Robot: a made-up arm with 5 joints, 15 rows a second.
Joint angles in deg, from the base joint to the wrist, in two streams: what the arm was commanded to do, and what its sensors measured. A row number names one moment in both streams.
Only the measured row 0 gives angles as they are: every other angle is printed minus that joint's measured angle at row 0.
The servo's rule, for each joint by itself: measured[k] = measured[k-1] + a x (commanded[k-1-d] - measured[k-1]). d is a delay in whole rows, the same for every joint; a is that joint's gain. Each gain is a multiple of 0.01, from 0.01 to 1. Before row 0 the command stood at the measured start. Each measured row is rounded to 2 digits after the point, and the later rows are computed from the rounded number. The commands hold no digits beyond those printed.
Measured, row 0:
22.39 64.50 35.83 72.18 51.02
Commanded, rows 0 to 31:
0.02 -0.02 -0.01 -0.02 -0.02
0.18 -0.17 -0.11 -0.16 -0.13
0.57 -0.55 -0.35 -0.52 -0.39
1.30 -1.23 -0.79 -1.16 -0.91
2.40 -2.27 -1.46 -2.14 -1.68
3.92 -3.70 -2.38 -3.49 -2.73
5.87 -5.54 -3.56 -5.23 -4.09
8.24 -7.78 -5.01 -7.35 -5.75
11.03 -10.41 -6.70 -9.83 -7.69
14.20 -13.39 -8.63 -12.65 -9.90
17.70 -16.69 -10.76 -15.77 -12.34
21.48 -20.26 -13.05 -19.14 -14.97
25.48 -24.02 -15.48 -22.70 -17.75
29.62 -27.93 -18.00 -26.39 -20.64
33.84 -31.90 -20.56 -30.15 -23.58
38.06 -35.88 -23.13 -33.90 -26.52
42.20 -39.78 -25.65 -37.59 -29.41
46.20 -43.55 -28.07 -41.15 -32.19
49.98 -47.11 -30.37 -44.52 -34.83
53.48 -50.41 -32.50 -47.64 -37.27
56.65 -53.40 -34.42 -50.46 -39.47
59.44 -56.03 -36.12 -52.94 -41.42
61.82 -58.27 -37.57 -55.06 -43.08
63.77 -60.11 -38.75 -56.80 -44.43
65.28 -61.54 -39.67 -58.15 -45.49
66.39 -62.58 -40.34 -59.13 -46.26
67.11 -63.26 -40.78 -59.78 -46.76
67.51 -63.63 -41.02 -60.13 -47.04
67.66 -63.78 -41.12 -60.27 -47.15
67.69 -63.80 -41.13 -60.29 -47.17
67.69 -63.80 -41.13 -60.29 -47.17
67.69 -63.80 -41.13 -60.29 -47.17
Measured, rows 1 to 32:
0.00 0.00 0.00 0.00 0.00
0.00 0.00 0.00 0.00 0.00
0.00 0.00 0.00 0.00 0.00
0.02 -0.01 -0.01 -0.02 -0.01
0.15 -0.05 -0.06 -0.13 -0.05
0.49 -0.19 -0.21 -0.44 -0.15
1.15 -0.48 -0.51 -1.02 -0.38
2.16 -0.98 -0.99 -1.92 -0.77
3.59 -1.74 -1.70 -3.18 -1.36
5.44 -2.80 -2.65 -4.82 -2.18
7.71 -4.19 -3.85 -6.84 -3.25
10.40 -5.93 -5.30 -9.23 -4.58
13.48 -8.02 -7.00 -11.97 -6.18
16.90 -10.45 -8.92 -15.01 -8.03
20.61 -13.20 -11.03 -18.31 -10.11
24.55 -16.23 -13.30 -21.82 -12.40
28.66 -19.51 -15.70 -25.48 -14.87
32.86 -22.98 -18.18 -29.22 -17.48
37.07 -26.59 -20.70 -32.96 -20.19
41.23 -30.28 -23.22 -36.66 -22.96
45.26 -34.00 -25.69 -40.25 -25.73
49.08 -37.67 -28.08 -43.67 -28.46
52.64 -41.24 -30.33 -46.85 -31.10
55.89 -44.64 -32.42 -49.74 -33.61
58.77 -47.83 -34.31 -52.30 -35.95
61.24 -50.75 -35.97 -54.51 -38.09
63.29 -53.37 -37.39 -56.34 -39.99
64.90 -55.66 -38.55 -57.79 -41.64
66.11 -57.60 -39.46 -58.86 -43.03
66.92 -59.18 -40.13 -59.60 -44.15
67.40 -60.43 -40.58 -60.02 -45.02
67.61 -61.37 -40.86 -60.22 -45.66
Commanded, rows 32 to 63:
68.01 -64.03 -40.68 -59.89 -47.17
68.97 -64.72 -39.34 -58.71 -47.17
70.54 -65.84 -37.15 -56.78 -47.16
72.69 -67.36 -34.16 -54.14 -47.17
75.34 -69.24 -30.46 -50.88 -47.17
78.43 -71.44 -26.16 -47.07 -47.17
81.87 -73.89 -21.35 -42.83 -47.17
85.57 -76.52 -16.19 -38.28 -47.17
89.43 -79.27 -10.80 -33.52 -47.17
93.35 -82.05 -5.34 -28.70 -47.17
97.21 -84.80 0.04 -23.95 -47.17
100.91 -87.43 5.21 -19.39 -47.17
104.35 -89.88 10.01 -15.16 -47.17
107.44 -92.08 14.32 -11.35 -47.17
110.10 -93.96 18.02 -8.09 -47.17
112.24 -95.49 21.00 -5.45 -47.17
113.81 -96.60 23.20 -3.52 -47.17
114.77 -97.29 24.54 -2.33 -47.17
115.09 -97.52 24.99 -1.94 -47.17
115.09 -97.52 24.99 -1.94 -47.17
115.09 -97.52 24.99 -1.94 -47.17
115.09 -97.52 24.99 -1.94 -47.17
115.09 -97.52 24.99 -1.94 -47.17
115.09 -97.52 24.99 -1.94 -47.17
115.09 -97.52 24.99 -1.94 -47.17
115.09 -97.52 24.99 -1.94 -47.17
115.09 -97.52 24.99 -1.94 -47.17
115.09 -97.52 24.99 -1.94 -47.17
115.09 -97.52 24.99 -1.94 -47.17
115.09 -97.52 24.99 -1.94 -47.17
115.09 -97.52 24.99 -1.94 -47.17
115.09 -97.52 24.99 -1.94 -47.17
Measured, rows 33 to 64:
67.67 -62.05 -41.00 -60.28 -46.11
67.69 -62.54 -41.07 -60.29 -46.43
67.69 -62.89 -41.10 -60.29 -46.65
67.95 -63.21 -40.89 -59.97 -46.81
68.78 -63.63 -40.10 -58.96 -46.92
70.21 -64.25 -38.60 -57.22 -46.99
72.22 -65.12 -36.34 -54.76 -47.04
74.75 -66.27 -33.34 -51.66 -47.08
77.73 -67.72 -29.68 -47.99 -47.11
81.08 -69.45 -25.43 -43.86 -47.13
84.72 -71.43 -20.72 -39.40 -47.14
88.54 -73.63 -15.66 -34.70 -47.15
92.44 -75.99 -10.40 -29.90 -47.16
96.30 -78.46 -5.08 -25.14 -47.16
100.03 -80.97 0.17 -20.54 -47.16
103.53 -83.46 5.19 -16.24 -47.16
106.70 -85.87 9.85 -12.33 -47.16
109.45 -88.14 14.02 -8.94 -47.16
111.71 -90.20 17.58 -6.15 -47.16
113.41 -91.99 20.45 -4.05 -47.16
114.51 -93.47 22.54 -2.67 -47.16
114.98 -94.60 23.79 -2.09 -47.16
115.07 -95.42 24.40 -1.97 -47.16
115.09 -96.01 24.70 -1.95 -47.16
115.09 -96.43 24.85 -1.94 -47.16
115.09 -96.74 24.92 -1.94 -47.16
115.09 -96.96 24.96 -1.94 -47.16
115.09 -97.12 24.98 -1.94 -47.16
115.09 -97.23 24.99 -1.94 -47.16
115.09 -97.31 24.99 -1.94 -47.16
115.09 -97.37 24.99 -1.94 -47.16
115.09 -97.41 24.99 -1.94 -47.16

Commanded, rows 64 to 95:
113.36 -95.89 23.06 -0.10 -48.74
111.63 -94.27 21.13 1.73 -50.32
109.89 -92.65 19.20 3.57 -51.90
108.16 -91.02 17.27 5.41 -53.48
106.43 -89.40 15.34 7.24 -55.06
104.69 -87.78 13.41 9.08 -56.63
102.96 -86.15 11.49 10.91 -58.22
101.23 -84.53 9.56 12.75 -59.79
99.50 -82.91 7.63 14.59 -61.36
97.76 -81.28 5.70 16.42 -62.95
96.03 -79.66 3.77 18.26 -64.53
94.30 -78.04 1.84 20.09 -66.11
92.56 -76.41 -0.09 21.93 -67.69
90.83 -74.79 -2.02 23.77 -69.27
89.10 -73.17 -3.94 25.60 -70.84
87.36 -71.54 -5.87 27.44 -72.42
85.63 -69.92 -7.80 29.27 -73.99
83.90 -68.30 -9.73 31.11 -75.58
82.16 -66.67 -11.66 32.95 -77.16
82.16 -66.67 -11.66 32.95 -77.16
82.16 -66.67 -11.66 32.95 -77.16
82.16 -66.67 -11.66 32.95 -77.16
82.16 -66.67 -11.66 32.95 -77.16
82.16 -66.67 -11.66 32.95 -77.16
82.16 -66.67 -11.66 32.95 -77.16
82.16 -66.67 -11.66 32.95 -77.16
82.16 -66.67 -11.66 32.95 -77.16
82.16 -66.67 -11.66 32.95 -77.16
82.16 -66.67 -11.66 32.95 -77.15
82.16 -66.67 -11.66 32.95 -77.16
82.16 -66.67 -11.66 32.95 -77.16
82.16 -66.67 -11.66 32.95 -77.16
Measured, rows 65 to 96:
115.09 -97.44 24.99 -1.94 -47.16
115.09 -97.46 24.99 -1.94 -47.16
115.09 -97.48 24.99 -1.94 -47.16
113.69 -97.03 24.01 -0.47 -47.63
112.02 -96.26 22.54 1.29 -48.44
110.29 -95.25 20.84 3.11 -49.48
108.56 -94.07 19.02 4.95 -50.68
106.83 -92.76 17.14 6.78 -51.99
105.10 -91.37 15.24 8.62 -53.38
103.37 -89.91 13.33 10.45 -54.83
101.64 -88.40 11.41 12.29 -56.32
99.91 -86.86 9.48 14.13 -57.83
98.17 -85.30 7.55 15.96 -59.37
96.44 -83.72 5.62 17.80 -60.92
94.71 -82.13 3.69 19.63 -62.48
92.97 -80.53 1.76 21.47 -64.04
91.24 -78.92 -0.17 23.31 -65.61
89.51 -77.31 -2.09 25.14 -67.18
87.77 -75.69 -4.02 26.98 -68.75
86.04 -74.07 -5.95 28.81 -70.32
84.31 -72.45 -7.88 30.65 -71.90
82.57 -70.83 -9.81 32.49 -73.48
82.24 -69.67 -10.75 32.86 -74.58
82.18 -68.83 -11.21 32.93 -75.35
82.16 -68.23 -11.44 32.95 -75.89
82.16 -67.79 -11.55 32.95 -76.27
82.16 -67.48 -11.61 32.95 -76.54
82.16 -67.25 -11.64 32.95 -76.73
82.16 -67.09 -11.65 32.95 -76.86
82.16 -66.97 -11.66 32.95 -76.95
82.16 -66.89 -11.66 32.95 -77.01
82.16 -66.83 -11.66 32.95 -77.05

